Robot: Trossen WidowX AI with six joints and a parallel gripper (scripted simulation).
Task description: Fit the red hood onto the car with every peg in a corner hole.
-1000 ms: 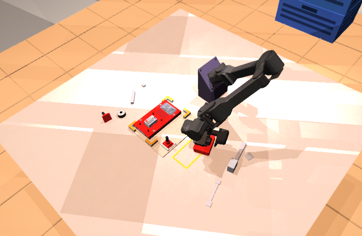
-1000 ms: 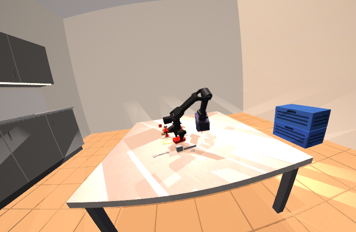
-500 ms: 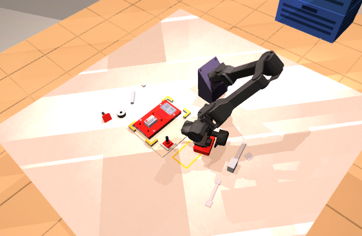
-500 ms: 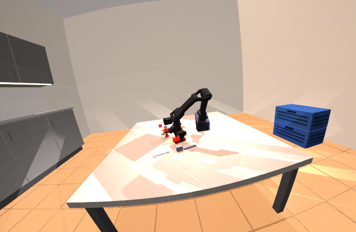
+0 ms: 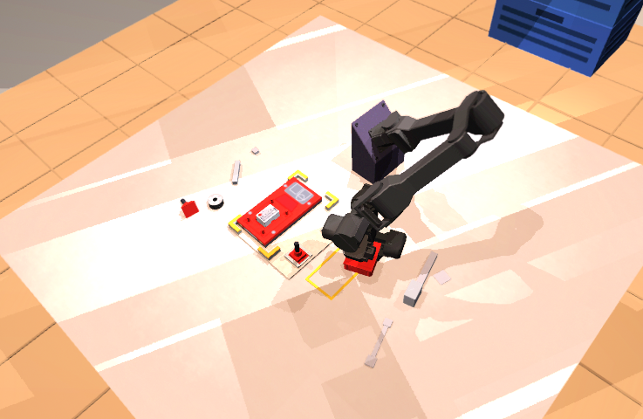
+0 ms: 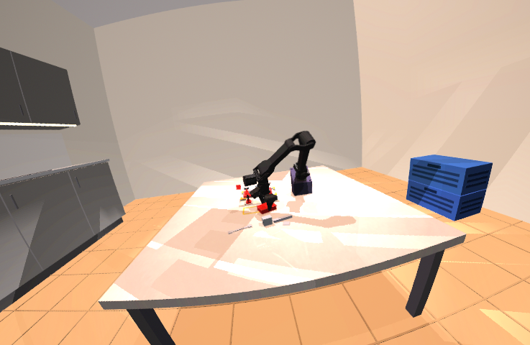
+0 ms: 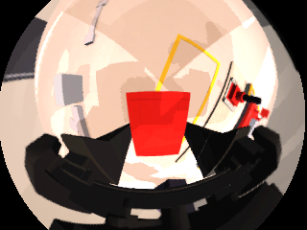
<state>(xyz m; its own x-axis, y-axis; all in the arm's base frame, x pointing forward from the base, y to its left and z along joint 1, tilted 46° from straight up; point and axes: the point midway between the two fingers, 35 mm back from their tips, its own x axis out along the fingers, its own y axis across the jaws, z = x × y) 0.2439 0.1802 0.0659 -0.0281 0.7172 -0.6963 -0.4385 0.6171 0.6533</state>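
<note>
Right now the white engine block is 240 mm to the right of my gripper tip, 90 mm ahead of it and 20 mm above it. Also, from my gripper tip: white wheel: 400 mm to the right, 160 mm ahead; red hood: 10 mm above.
</note>
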